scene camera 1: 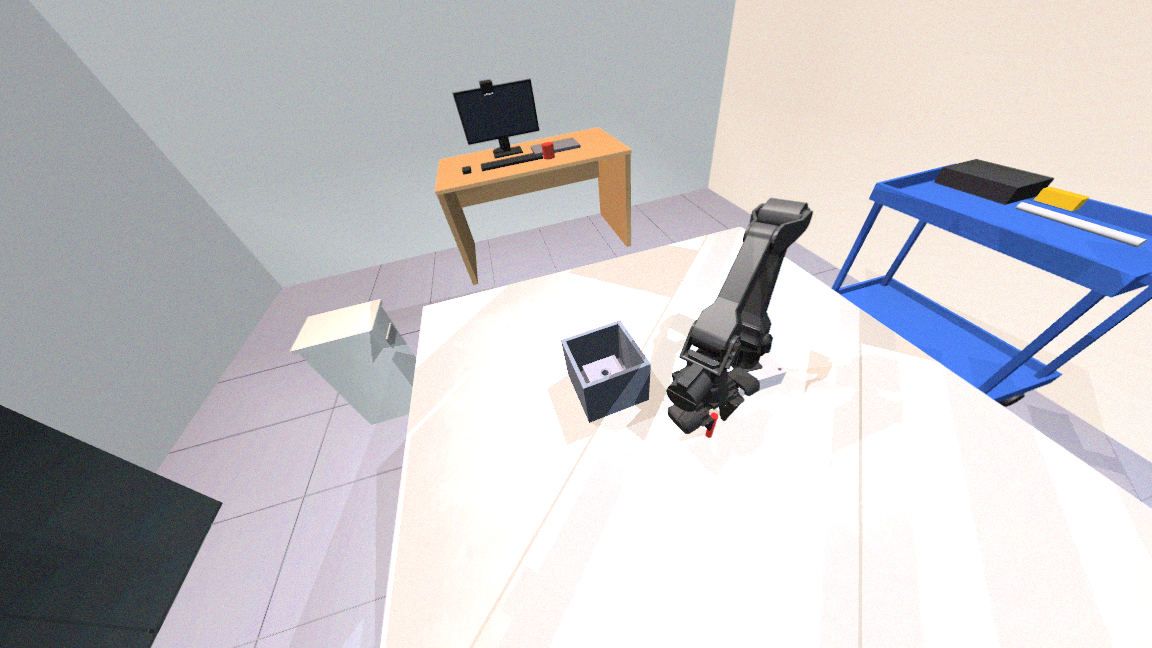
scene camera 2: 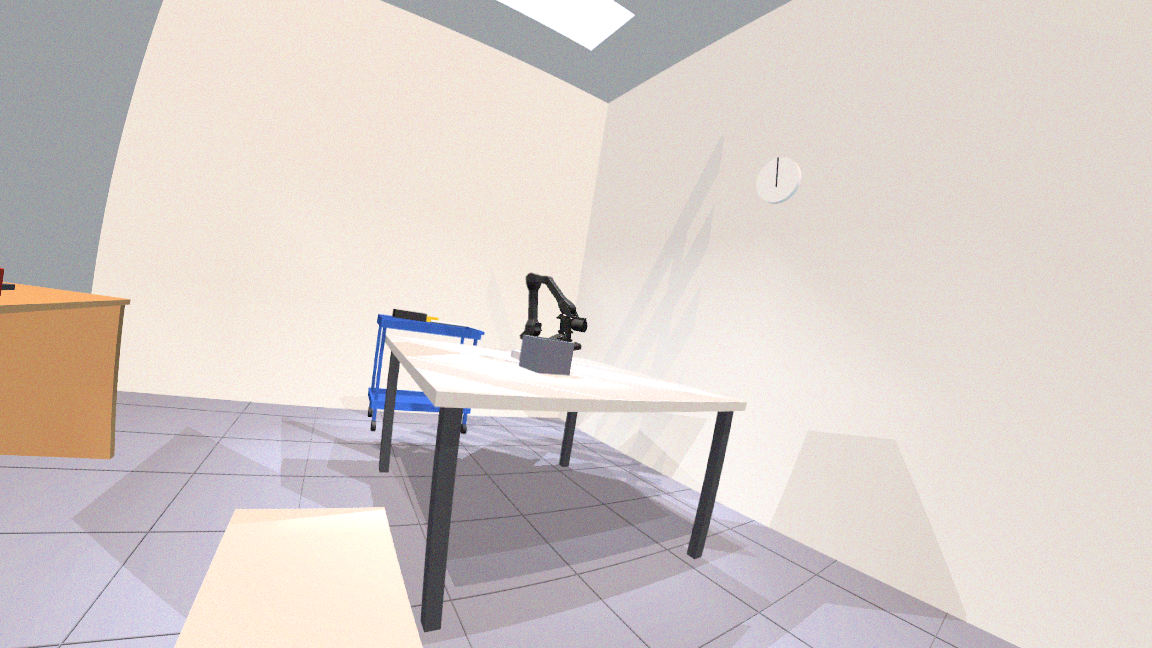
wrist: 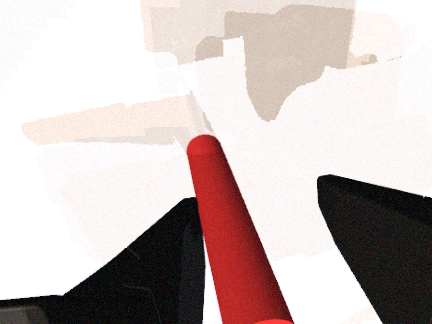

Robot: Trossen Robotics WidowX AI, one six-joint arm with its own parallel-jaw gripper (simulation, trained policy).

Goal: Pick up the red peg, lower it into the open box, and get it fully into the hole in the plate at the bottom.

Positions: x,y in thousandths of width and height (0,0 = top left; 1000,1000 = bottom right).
Labels:
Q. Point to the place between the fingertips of the gripper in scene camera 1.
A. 621,655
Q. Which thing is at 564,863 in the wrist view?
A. A red peg.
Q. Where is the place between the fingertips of the gripper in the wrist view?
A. At 598,619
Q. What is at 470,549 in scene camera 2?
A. A grey box.

